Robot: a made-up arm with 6 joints. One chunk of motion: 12 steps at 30 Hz.
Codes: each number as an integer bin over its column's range. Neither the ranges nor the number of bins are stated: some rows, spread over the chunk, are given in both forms.
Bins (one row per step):
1: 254 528 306 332 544 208
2: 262 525 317 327 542 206
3: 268 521 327 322 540 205
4: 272 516 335 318 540 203
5: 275 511 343 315 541 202
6: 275 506 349 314 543 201
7: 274 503 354 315 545 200
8: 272 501 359 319 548 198
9: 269 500 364 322 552 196
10: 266 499 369 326 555 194
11: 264 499 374 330 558 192
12: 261 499 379 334 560 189
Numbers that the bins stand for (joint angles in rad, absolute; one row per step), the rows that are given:
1: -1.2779 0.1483 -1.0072 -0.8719 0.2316 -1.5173
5: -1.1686 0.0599 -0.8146 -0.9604 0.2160 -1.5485
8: -1.1842 0.0078 -0.7313 -0.9395 0.2525 -1.5694
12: -1.2414 -0.0026 -0.6272 -0.8615 0.3149 -1.6162
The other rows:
2: -1.2362 0.1327 -0.9499 -0.8979 0.2212 -1.5277
3: -1.2050 0.1119 -0.8979 -0.9239 0.2108 -1.5329
4: -1.1842 0.0859 -0.8563 -0.9447 0.2108 -1.5433
6: -1.1686 0.0338 -0.7834 -0.9656 0.2264 -1.5538
7: -1.1738 0.0182 -0.7574 -0.9604 0.2368 -1.5590
9: -1.1998 0.0026 -0.7053 -0.9239 0.2733 -1.5798
10: -1.2154 -0.0026 -0.6793 -0.9031 0.2889 -1.5902
11: -1.2258 -0.0026 -0.6533 -0.8823 0.3045 -1.6006

